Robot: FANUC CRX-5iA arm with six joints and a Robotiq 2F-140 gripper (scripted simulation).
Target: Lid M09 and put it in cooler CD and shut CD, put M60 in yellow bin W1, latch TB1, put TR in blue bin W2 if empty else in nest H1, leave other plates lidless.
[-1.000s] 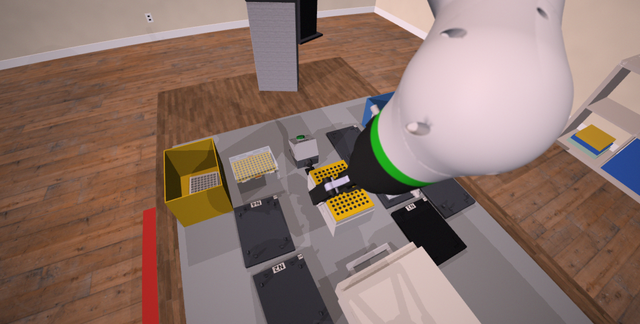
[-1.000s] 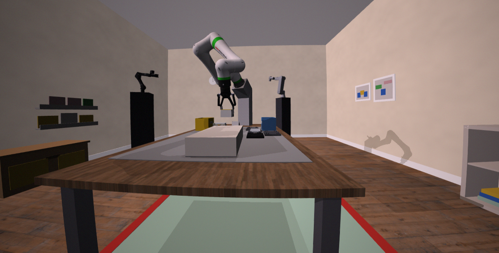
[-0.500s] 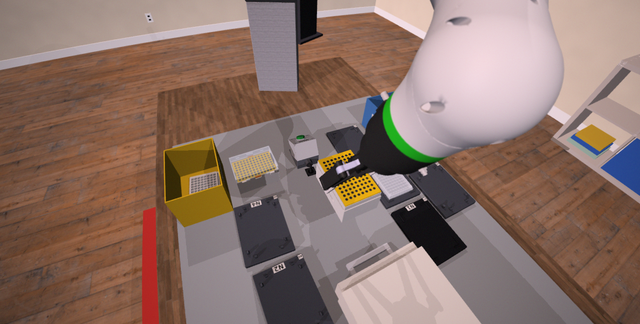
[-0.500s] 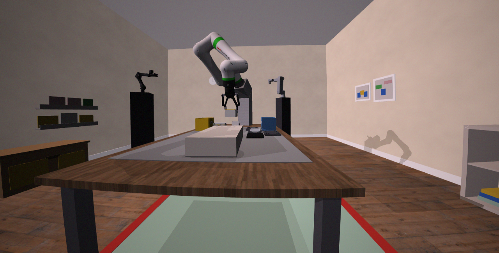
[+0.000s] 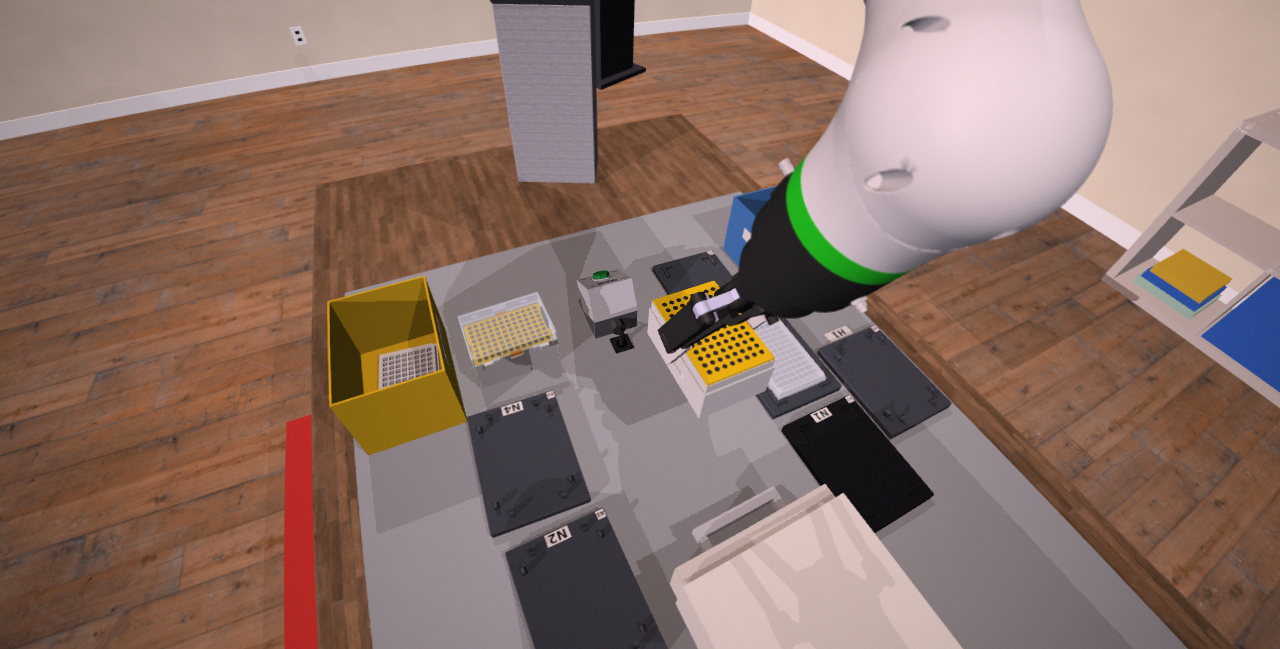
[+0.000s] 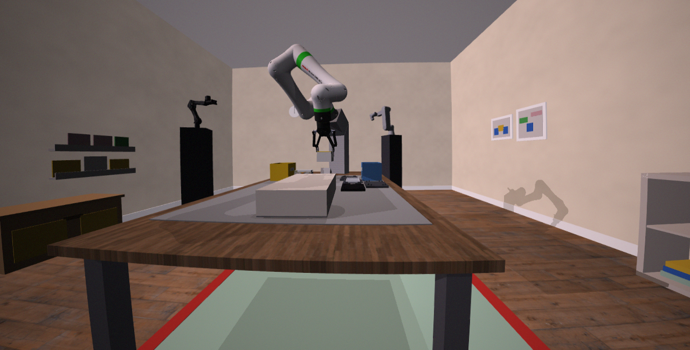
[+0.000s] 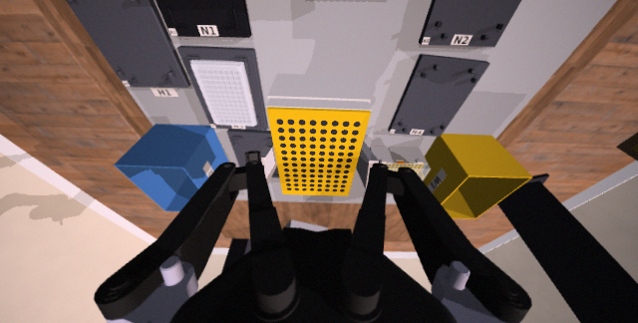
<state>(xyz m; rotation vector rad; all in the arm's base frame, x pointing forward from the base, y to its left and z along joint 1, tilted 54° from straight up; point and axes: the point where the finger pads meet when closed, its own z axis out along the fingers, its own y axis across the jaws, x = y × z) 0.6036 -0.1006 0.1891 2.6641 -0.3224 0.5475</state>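
The green key DONE is 24 cm behind my hand, 12 cm below it and 8 cm to the left of it. From my hand the other things lie so: black nest N1: 20 cm ahead, 19 cm below, 9 cm to the left; then yellow tip rack TR: 1 cm below, 1 cm behind; then nest N4: 19 cm to the right, 19 cm below, 12 cm behind.
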